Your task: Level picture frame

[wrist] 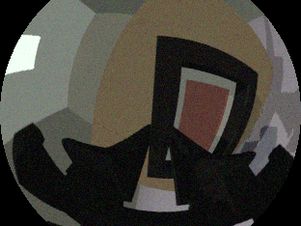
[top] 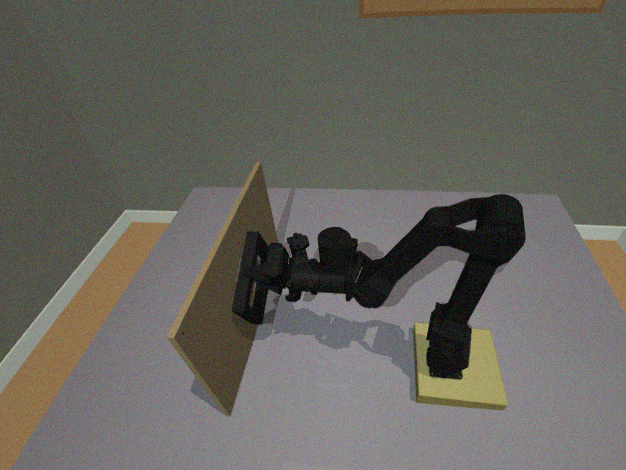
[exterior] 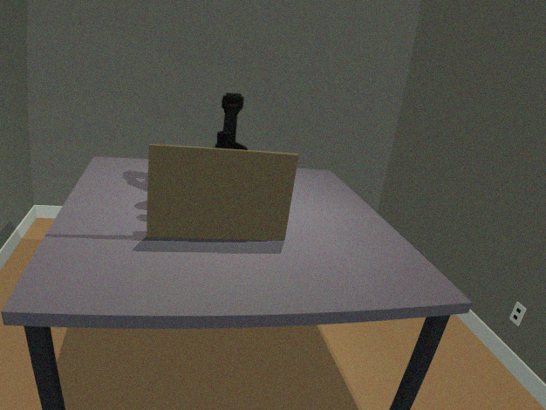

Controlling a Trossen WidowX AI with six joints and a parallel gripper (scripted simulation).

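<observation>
My gripper tip is 2 cm to the left of the black picture frame and 5 cm above it. Round my gripper tip: tan wall board: 2 cm ahead, 3 cm to the right, 6 cm below.
</observation>
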